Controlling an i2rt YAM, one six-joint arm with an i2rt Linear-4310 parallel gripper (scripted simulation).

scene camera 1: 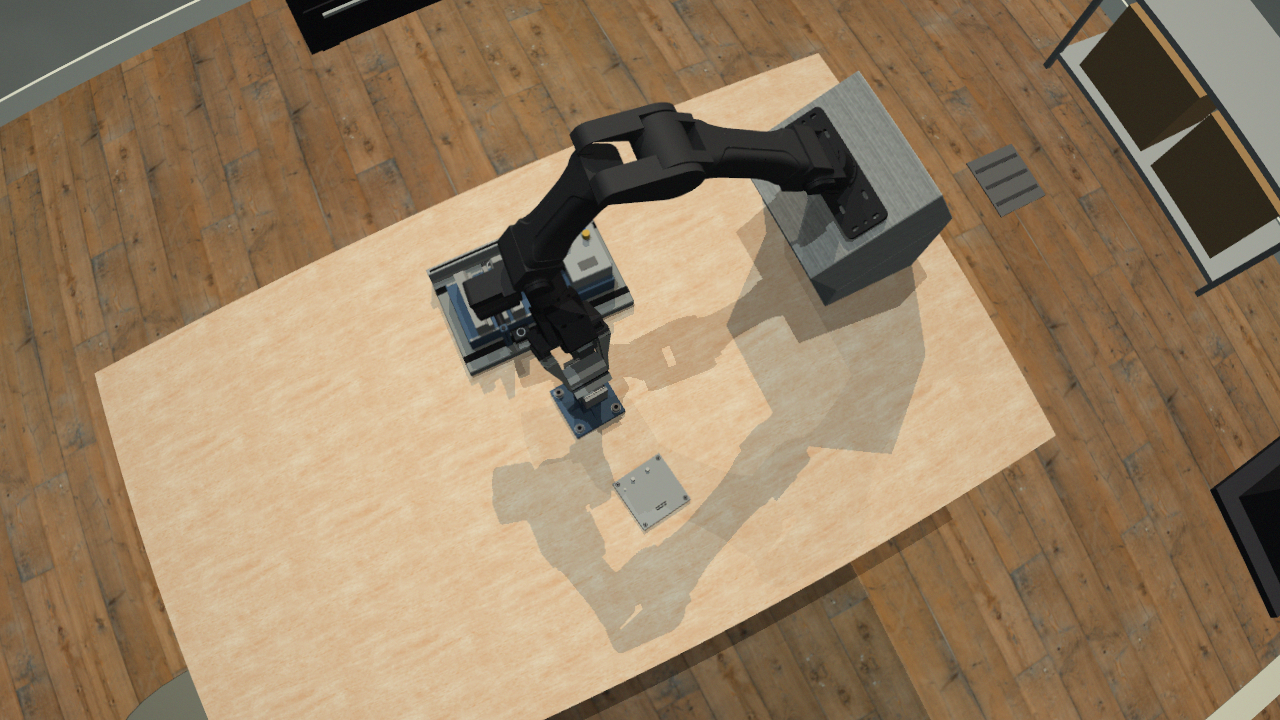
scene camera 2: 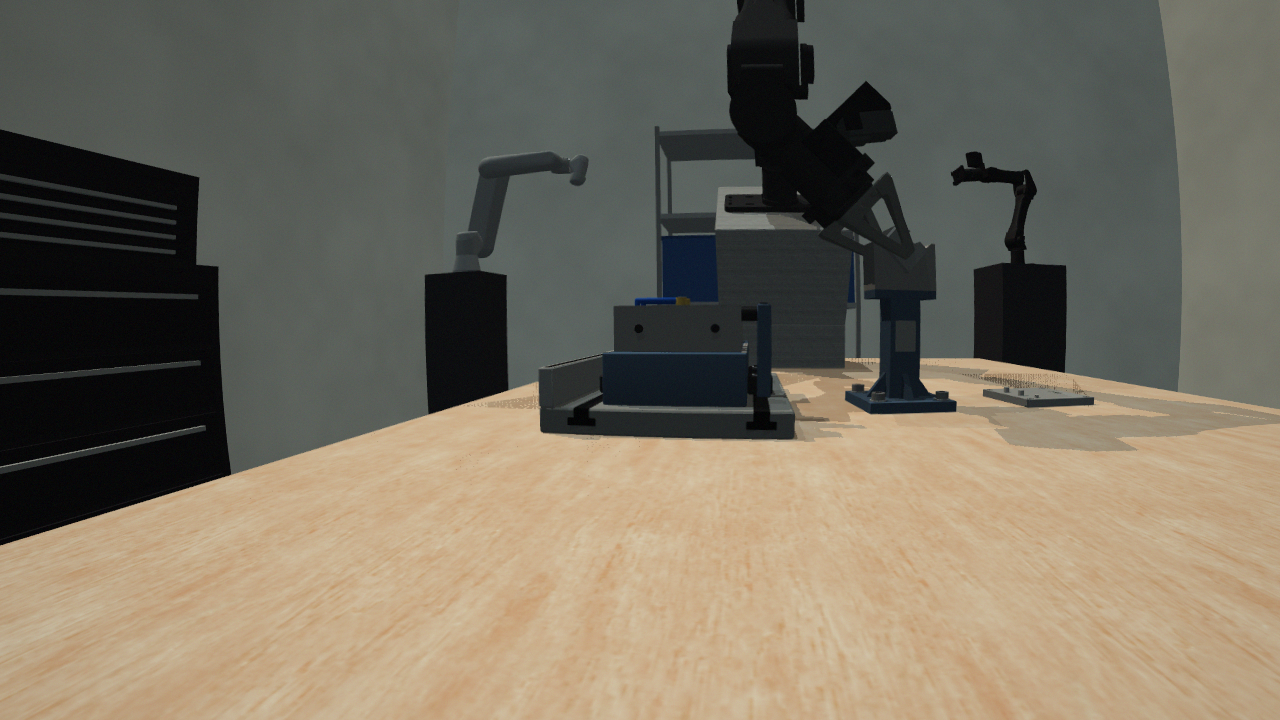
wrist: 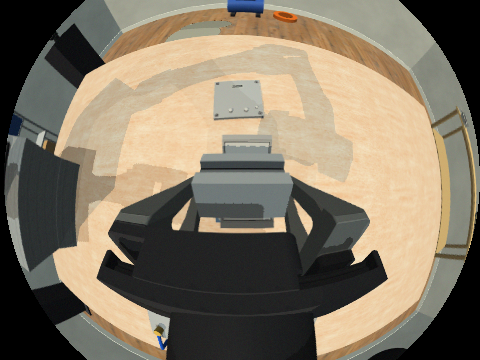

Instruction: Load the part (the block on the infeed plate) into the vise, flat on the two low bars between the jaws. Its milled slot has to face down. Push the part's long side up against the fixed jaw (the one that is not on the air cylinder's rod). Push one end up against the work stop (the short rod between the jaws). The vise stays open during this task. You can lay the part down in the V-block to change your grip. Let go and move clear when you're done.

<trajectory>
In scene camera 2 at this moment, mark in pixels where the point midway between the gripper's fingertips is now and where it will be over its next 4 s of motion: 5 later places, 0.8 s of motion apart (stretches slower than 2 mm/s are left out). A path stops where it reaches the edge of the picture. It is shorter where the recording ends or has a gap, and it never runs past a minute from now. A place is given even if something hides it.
My gripper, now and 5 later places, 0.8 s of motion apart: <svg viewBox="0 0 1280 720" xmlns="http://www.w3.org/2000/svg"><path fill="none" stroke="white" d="M899 258L896 253L896 241L894 238L892 246L894 244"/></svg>
</trajectory>
